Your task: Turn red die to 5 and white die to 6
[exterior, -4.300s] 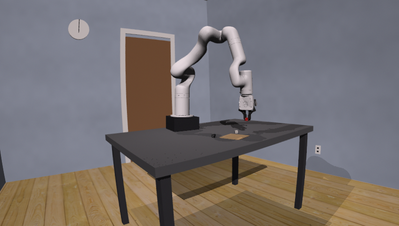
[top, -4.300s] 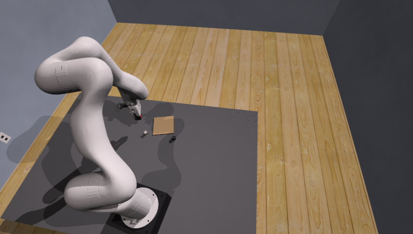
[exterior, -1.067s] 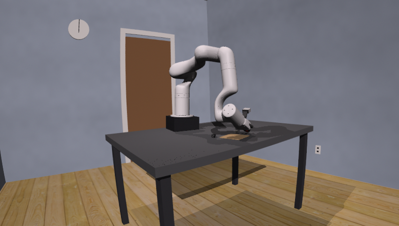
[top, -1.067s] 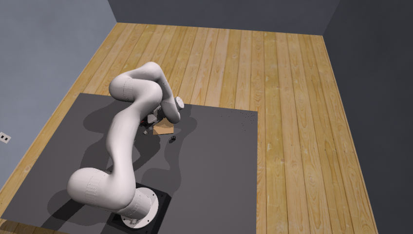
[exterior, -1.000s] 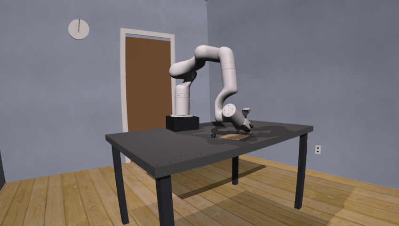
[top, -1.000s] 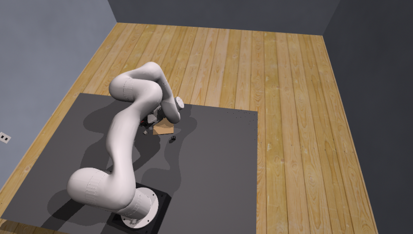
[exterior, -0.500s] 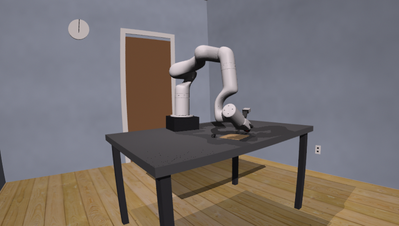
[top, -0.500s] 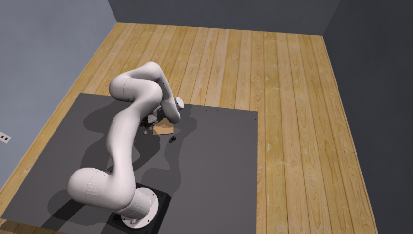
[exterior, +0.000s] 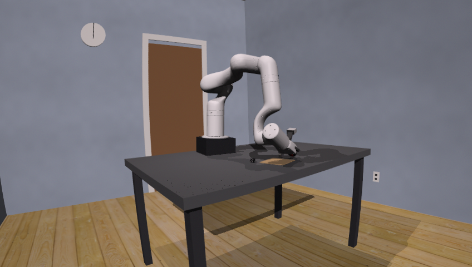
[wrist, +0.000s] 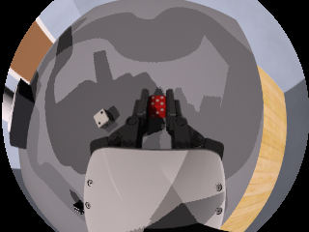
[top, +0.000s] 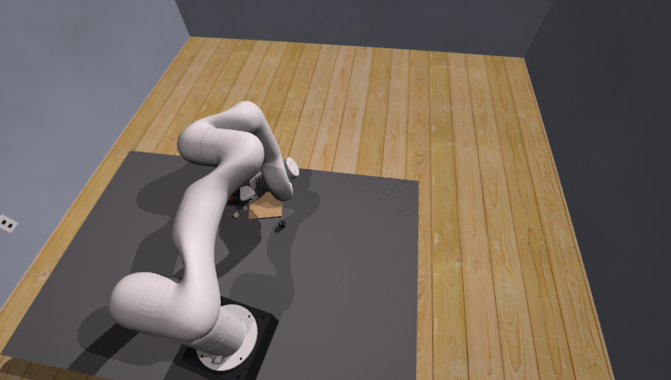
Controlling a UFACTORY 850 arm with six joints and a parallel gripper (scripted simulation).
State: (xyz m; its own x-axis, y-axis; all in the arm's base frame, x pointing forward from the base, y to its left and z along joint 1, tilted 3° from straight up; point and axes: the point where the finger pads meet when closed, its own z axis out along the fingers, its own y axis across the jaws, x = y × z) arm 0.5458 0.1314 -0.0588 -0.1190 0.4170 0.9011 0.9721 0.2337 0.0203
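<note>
Now: hand 70 mm past the white die, 20 mm to the left of it and 20 mm above it. Round my hand: red die (10 mm to the left, 10 mm below); then tan mat (130 mm to the right, 30 mm below); then black die (100 mm behind, 220 mm to the right, 20 mm below).
</note>
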